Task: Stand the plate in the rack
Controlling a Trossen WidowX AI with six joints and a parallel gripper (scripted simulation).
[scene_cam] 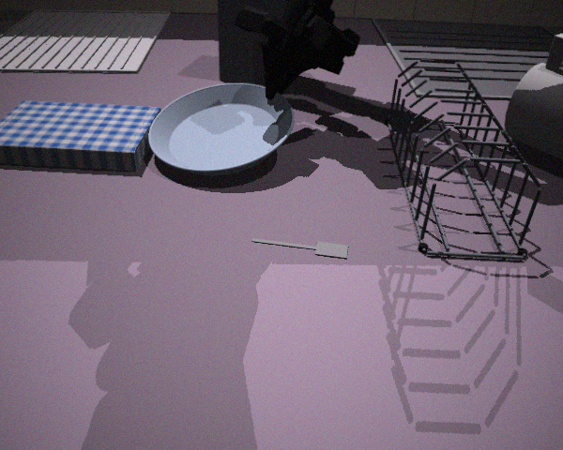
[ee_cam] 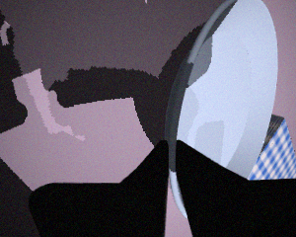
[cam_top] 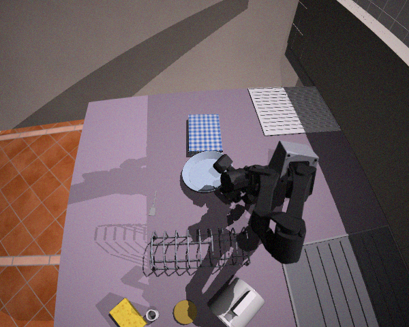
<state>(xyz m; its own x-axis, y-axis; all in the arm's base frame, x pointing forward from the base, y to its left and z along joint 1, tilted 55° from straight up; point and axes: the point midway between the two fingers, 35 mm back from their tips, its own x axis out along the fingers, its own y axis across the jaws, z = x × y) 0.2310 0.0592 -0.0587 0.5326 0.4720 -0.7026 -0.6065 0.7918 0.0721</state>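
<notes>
Now: the pale blue plate 8 cm ahead of my hand, 6 cm to the right of it and 5 cm below it. The rest, counted from my hand: yellow disc (12 cm ahead, 44 cm to the left, 7 cm below); small spatula (28 cm ahead, 8 cm to the left, 8 cm below); white toaster (2 cm behind, 42 cm to the left, 2 cm below).
</notes>
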